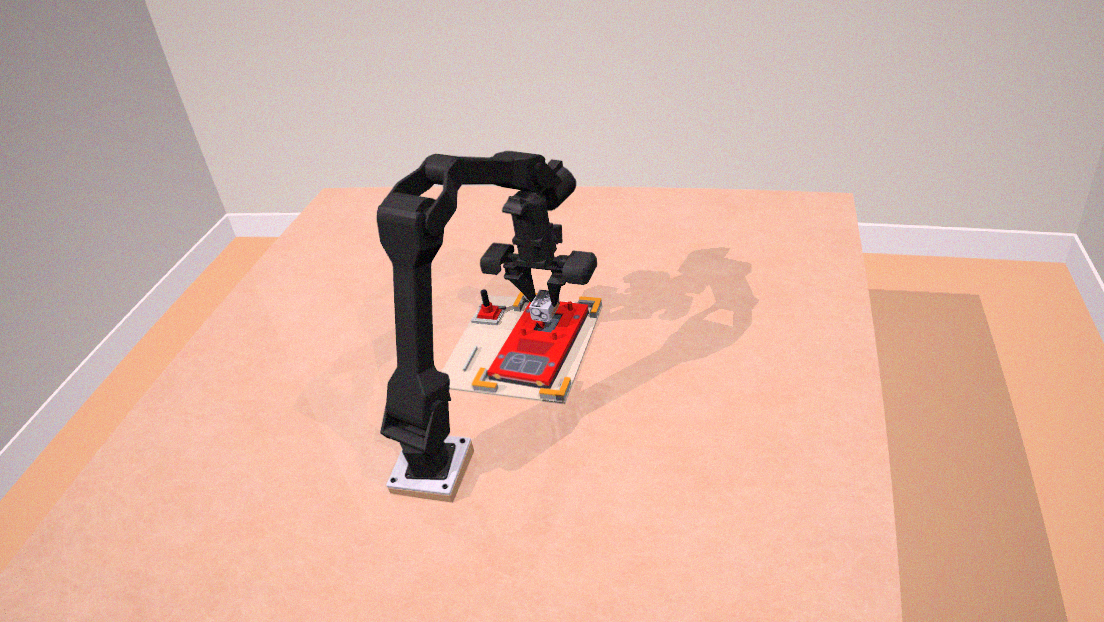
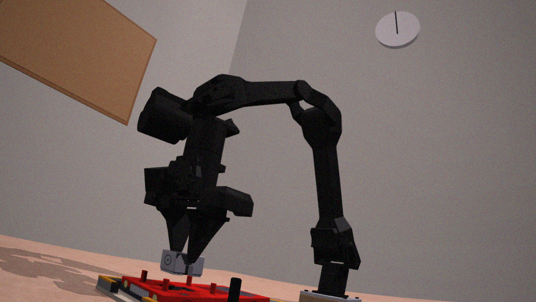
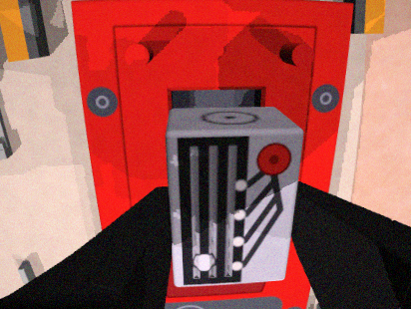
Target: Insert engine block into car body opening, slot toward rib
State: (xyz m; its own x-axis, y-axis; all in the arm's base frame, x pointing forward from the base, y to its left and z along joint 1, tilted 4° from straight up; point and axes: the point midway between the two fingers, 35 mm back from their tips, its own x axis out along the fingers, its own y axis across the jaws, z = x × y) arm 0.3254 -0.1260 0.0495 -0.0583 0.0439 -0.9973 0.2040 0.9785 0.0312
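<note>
My gripper tip is 10 mm above the grey engine block. Also, from my gripper tip: black upright peg 120 mm to the left, 50 mm ahead, 30 mm below.
</note>
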